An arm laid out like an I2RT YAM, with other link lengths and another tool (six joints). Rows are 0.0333 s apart.
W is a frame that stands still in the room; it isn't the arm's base.
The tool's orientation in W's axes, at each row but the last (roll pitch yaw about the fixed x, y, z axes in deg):
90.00, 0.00, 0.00
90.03, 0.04, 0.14
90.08, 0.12, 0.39
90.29, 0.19, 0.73
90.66, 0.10, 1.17
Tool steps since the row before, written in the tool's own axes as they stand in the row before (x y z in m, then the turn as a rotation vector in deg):
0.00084, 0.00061, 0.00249, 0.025, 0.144, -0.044
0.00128, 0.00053, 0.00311, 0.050, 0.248, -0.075
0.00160, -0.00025, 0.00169, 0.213, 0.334, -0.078
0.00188, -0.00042, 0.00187, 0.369, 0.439, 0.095
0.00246, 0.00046, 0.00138, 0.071, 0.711, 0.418
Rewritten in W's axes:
0.00084, -0.00249, 0.00061, 0.025, 0.044, 0.144
0.00129, -0.00311, 0.00053, 0.050, 0.075, 0.248
0.00161, -0.00168, -0.00026, 0.213, 0.079, 0.334
0.00190, -0.00184, -0.00044, 0.372, -0.092, 0.437
0.00249, -0.00133, 0.00044, 0.081, -0.425, 0.706

